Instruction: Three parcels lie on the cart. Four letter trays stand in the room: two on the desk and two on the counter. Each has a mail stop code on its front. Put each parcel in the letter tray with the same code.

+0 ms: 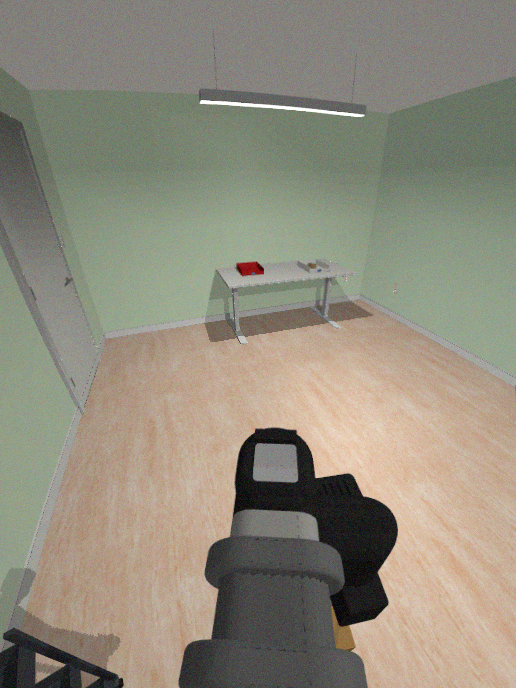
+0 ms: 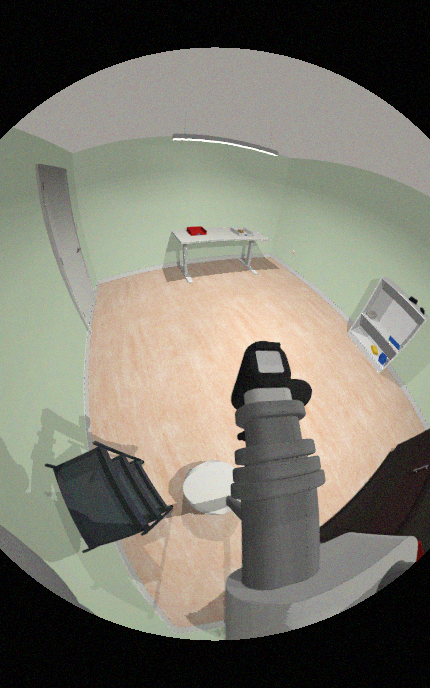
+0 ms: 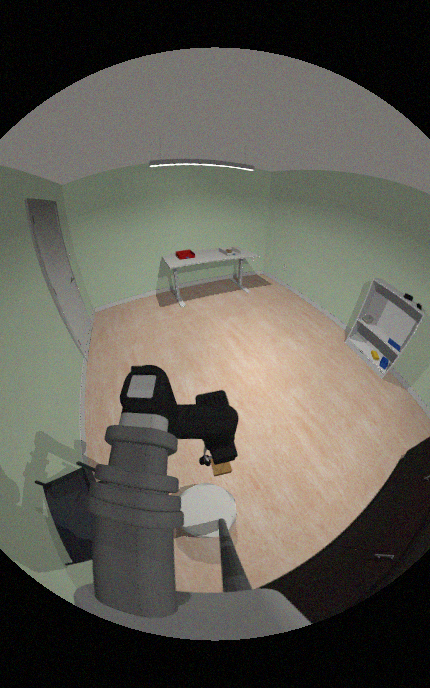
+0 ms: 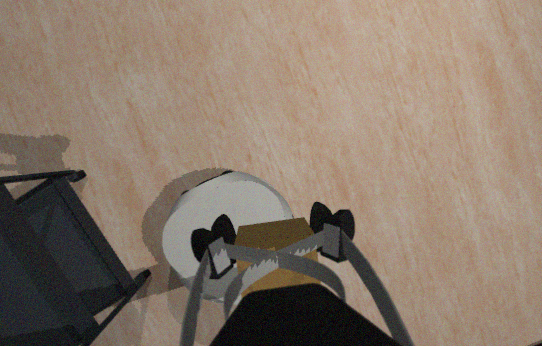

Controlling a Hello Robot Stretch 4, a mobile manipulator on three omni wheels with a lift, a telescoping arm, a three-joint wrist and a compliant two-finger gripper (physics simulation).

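Note:
My gripper is shut on a brown parcel and holds it above the floor beside the arm; the parcel's code does not show. The white desk stands far off at the back wall. On it are a red tray at the left and a pale grey tray at the right, with a small brown object in it. Their codes are too small to read. The dark cart is at the lower left.
A dark counter stands at the lower right, with a red edge partly showing on it. A white shelf unit is at the right wall. A grey door is in the left wall.

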